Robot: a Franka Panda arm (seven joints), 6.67 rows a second.
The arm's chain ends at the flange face. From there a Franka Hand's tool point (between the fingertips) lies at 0.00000 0.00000 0.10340 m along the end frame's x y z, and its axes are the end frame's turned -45 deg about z.
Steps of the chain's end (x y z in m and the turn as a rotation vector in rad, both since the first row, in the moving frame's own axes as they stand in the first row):
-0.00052 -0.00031 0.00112 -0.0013 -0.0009 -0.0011
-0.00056 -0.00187 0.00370 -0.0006 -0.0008 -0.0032
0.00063 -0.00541 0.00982 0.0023 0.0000 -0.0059
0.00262 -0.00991 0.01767 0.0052 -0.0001 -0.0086
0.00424 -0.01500 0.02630 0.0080 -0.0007 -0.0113
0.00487 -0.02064 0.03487 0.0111 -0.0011 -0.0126
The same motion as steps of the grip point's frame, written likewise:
-0.00031 -0.00056 0.00112 -0.0003 -0.0016 -0.0011
0.00082 -0.00173 0.00370 0.0001 -0.0010 -0.0032
0.00444 -0.00355 0.00982 0.0016 0.0016 -0.0059
0.00923 -0.00554 0.01767 0.0037 0.0036 -0.0086
0.01413 -0.00825 0.02630 0.0062 0.0052 -0.0113
0.01876 -0.01205 0.03486 0.0086 0.0071 -0.0126

